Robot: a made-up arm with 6 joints.
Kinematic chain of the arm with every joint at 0, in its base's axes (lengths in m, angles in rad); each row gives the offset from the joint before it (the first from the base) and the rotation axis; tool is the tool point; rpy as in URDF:
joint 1: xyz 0 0 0.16 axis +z
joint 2: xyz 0 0 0 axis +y
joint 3: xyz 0.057 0 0.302 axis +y
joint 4: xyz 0.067 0 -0.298 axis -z
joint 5: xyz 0 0 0 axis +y
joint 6: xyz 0.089 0 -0.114 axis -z
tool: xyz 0 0 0 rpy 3.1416 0 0
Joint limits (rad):
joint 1: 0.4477..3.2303
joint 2: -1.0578..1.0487
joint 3: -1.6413..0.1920
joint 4: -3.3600..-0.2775
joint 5: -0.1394..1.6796
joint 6: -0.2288..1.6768
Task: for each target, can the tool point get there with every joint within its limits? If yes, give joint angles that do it. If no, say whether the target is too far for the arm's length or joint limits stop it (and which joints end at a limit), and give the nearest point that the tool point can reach.
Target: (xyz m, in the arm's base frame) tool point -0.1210 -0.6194 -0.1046
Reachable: no: joint limits stop it (at a limit: joint 1, joint 5) | nearest point -0.1655 -0.1191 -0.1046 | short by 0.502 m
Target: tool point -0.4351 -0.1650 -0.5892
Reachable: no: too far | nearest point -0.3674 -0.0645 -0.1778 | short by 0.429 m
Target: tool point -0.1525 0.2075 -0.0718
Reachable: yes | joints 2.2170 0.6078 -0.5229 -2.7988 0.7291 0.4961
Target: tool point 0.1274 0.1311 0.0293
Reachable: yes | joints 0.8457 0.0080 -0.0922 -2.7349 0.8097 -0.0035
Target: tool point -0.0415 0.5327 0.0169
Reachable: yes | joints 1.6502 0.7039 -1.2732 -2.0304 0.6700 0.3544
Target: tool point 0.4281 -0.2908 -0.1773
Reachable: no: joint limits stop it (at a limit: joint 1, joint 2, joint 5) | nearest point 0.2912 0.0035 -0.1187 | short by 0.330 m
